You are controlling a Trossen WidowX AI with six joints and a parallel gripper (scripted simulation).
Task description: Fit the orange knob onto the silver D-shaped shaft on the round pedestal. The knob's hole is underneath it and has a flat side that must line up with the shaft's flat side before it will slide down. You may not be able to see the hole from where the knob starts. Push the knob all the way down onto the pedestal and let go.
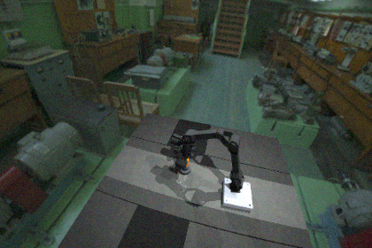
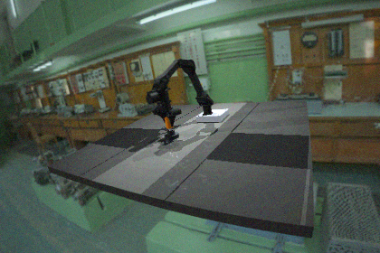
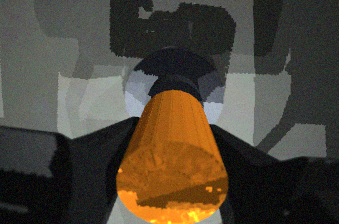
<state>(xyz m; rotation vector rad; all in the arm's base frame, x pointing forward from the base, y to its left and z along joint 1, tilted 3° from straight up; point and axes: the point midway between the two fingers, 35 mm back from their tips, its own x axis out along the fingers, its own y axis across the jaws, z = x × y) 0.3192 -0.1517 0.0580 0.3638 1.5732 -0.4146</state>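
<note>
Now: gripper tip 3 cm below the orange knob. Also, from my gripper tip: silver shaft: 4 cm below.
</note>
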